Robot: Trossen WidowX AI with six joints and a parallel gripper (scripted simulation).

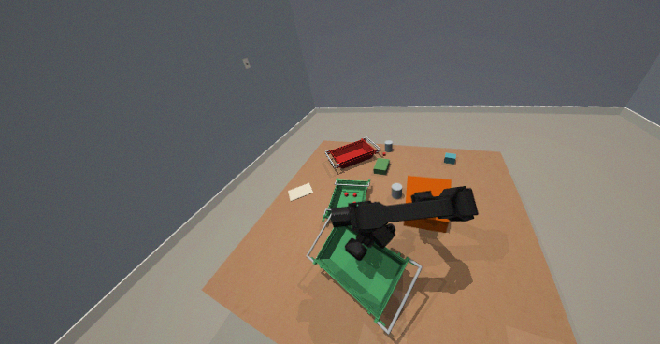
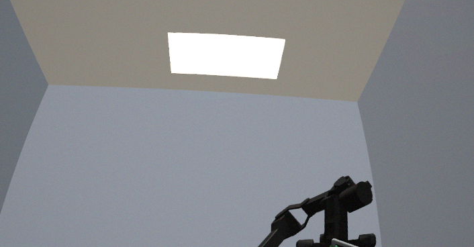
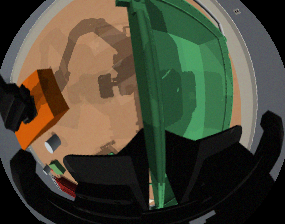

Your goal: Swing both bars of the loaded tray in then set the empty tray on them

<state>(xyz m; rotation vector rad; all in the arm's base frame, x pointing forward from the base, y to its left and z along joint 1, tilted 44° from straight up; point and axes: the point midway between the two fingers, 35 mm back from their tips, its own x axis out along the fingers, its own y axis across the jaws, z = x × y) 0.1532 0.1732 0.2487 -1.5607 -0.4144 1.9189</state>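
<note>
Right now my gripper tip is 80 mm to the right of the green tray, 20 mm short of it and 10 mm above it. The rest, counted from my gripper tip: white card: 570 mm ahead, 270 mm to the right, 170 mm below; green block: 630 mm to the right, 160 mm below, 140 mm ahead; cube: 800 mm to the right, 260 mm behind, 150 mm below.
</note>
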